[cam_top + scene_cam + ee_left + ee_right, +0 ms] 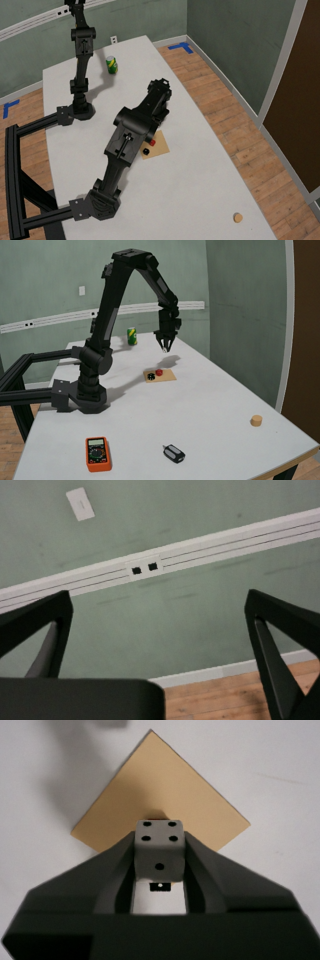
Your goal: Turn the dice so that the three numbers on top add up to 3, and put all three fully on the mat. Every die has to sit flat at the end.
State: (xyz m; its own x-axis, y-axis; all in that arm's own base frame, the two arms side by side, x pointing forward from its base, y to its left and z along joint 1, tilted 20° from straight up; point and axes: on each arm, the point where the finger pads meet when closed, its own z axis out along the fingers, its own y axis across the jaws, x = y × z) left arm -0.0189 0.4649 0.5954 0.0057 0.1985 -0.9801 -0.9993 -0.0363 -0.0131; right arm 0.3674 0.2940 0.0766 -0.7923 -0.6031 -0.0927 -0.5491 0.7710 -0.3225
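The red die lies 100 mm below my right hand, 50 mm behind it and 40 mm to the right of it. Also, from my right hand: black device: 630 mm to the right, 130 mm behind, 100 mm below; then tan mat: 110 mm below, 50 mm behind, 40 mm to the right; then cork cylinder: 580 mm to the right, 180 mm ahead, 100 mm below.
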